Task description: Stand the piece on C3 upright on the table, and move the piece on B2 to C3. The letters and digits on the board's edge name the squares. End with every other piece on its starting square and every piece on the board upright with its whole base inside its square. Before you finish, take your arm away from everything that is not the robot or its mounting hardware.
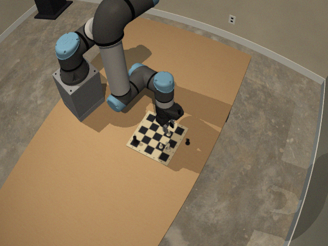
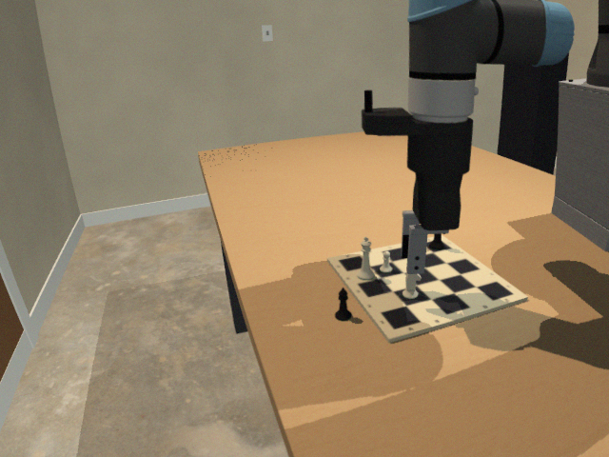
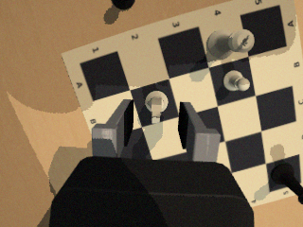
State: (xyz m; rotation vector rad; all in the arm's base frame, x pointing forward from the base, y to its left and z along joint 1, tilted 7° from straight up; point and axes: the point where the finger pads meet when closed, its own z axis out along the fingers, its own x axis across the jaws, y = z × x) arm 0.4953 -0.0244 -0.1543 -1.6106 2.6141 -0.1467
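My gripper is now 5 cm above the white knight. From my hand the other things lie so: chessboard 4 cm behind, 3 cm to the right, 7 cm below; white pawn 1 cm behind, 7 cm to the right, 5 cm below; white king 2 cm ahead, 8 cm to the right, 3 cm below.
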